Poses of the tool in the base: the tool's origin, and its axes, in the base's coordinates. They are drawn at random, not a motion.
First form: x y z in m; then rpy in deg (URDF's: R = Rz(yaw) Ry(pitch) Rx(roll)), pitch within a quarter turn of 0, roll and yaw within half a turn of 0.
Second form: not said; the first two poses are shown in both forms.
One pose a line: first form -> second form
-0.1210 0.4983 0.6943 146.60 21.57 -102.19 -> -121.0 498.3 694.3 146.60 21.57 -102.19
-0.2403 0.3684 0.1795 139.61 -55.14 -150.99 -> -240.3 368.4 179.5 139.61 -55.14 -150.99
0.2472 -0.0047 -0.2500 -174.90 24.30 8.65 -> 247.2 -4.7 -250.0 -174.90 24.30 8.65
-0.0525 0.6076 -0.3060 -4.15 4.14 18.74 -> -52.5 607.6 -306.0 -4.15 4.14 18.74
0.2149 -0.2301 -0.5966 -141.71 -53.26 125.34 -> 214.9 -230.1 -596.6 -141.71 -53.26 125.34
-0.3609 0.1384 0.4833 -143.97 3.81 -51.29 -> -360.9 138.4 483.3 -143.97 3.81 -51.29
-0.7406 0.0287 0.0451 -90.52 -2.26 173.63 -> -740.6 28.7 45.1 -90.52 -2.26 173.63
